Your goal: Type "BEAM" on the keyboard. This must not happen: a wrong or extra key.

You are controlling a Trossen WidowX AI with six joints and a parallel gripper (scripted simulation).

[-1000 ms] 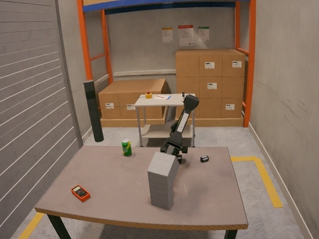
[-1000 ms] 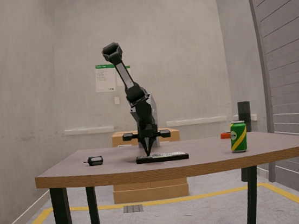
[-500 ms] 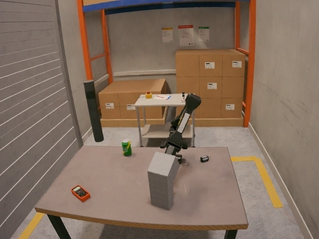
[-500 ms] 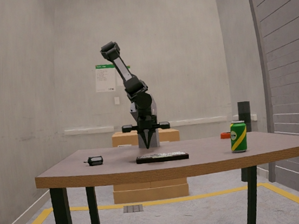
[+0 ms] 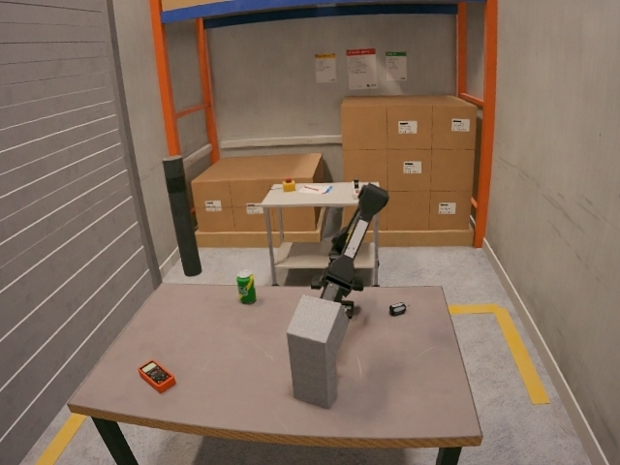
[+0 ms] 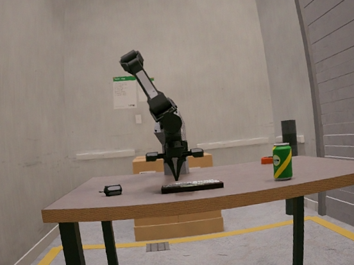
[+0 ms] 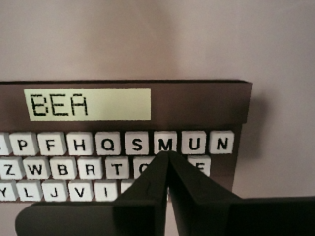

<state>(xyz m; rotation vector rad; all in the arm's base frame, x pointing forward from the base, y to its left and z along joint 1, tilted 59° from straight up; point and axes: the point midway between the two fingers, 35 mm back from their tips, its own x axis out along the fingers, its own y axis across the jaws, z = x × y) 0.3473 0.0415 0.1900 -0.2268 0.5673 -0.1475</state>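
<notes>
Right now my hand is 50 mm above the key and 20 mm past it. From my hand the other things lie so: orange multimeter (570 mm to the left, 380 mm behind, 50 mm below); small black device (230 mm to the right, 50 mm below, 30 mm behind); can (350 mm to the left, 80 mm ahead).
</notes>
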